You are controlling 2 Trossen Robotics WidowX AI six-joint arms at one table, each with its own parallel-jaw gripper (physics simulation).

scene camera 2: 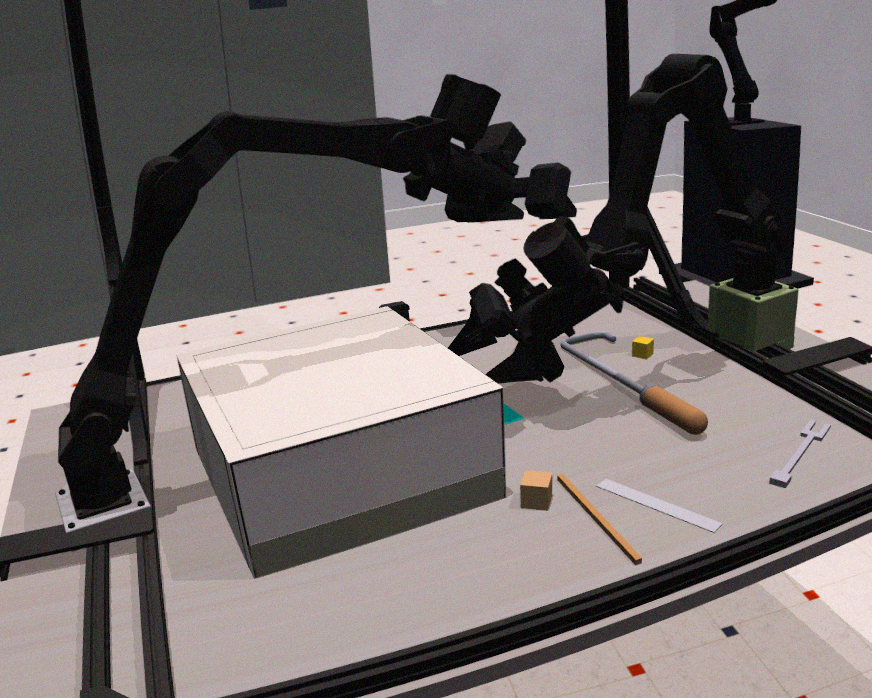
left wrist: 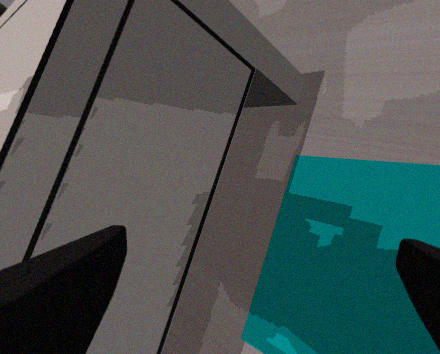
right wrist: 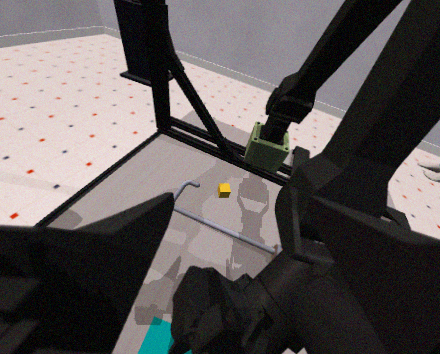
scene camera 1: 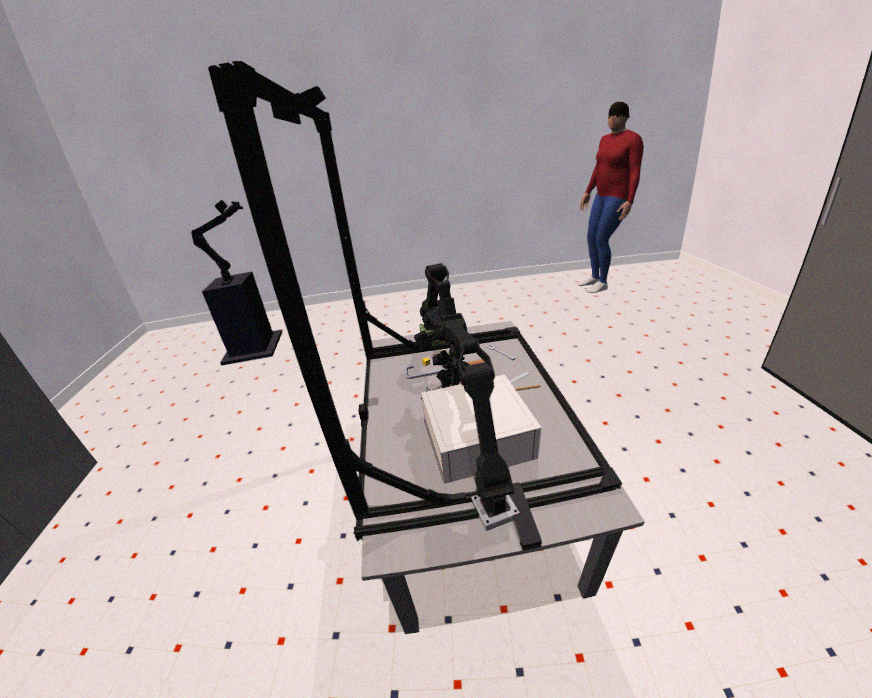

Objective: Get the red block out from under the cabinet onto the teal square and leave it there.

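Where they show: left gripper, fingertip midpoint: (left wrist: 261, 245); right gripper, fingertip midpoint: (right wrist: 240, 200) (scene camera 1: 433, 332); left arm's base, origin of the base link: (scene camera 2: 754, 286) (right wrist: 271, 135); right arm's base, origin of the base link: (scene camera 2: 100, 498) (scene camera 1: 495, 504).
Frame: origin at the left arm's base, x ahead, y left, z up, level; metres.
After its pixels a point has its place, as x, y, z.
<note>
The white cabinet (scene camera 1: 475, 416) (scene camera 2: 343, 388) @[0.685, 0.027, 0.037] (left wrist: 159, 168) @[0.538, -0.091, -0.021] stands in the middle of the table. The red block is hidden in every view. The teal square (scene camera 2: 511, 414) @[0.434, -0.037, -0.098] (left wrist: 334, 246) @[0.491, -0.081, -0.098] (right wrist: 155, 337) @[0.442, -0.110, -0.098] lies on the table beside the cabinet's far side, partly in shadow. My left gripper (scene camera 2: 474, 363) @[0.481, -0.070, -0.031] (left wrist: 261, 245) @[0.481, -0.070, -0.031] is open and empty, low over the table at the cabinet's far corner, by the teal square. My right gripper (scene camera 2: 547, 190) is open and empty, hovering higher, above the left gripper.
A yellow cube (scene camera 2: 643, 346) @[0.171, -0.067, -0.078] (right wrist: 224, 189) @[0.168, -0.078, -0.073] (scene camera 1: 426, 360) @[0.171, -0.077, -0.074] and a hooked metal tool with a wooden handle (scene camera 2: 641, 391) @[0.285, 0.053, -0.074] (right wrist: 218, 225) @[0.255, -0.068, -0.082] lie behind the grippers. A tan cube (scene camera 2: 536, 489) @[0.536, 0.164, -0.072], a wooden stick (scene camera 2: 600, 518) @[0.497, 0.226, -0.091] and a ruler (scene camera 2: 658, 506) @[0.428, 0.240, -0.097] lie to the cabinet's right. A person (scene camera 1: 615, 194) stands behind the table.
</note>
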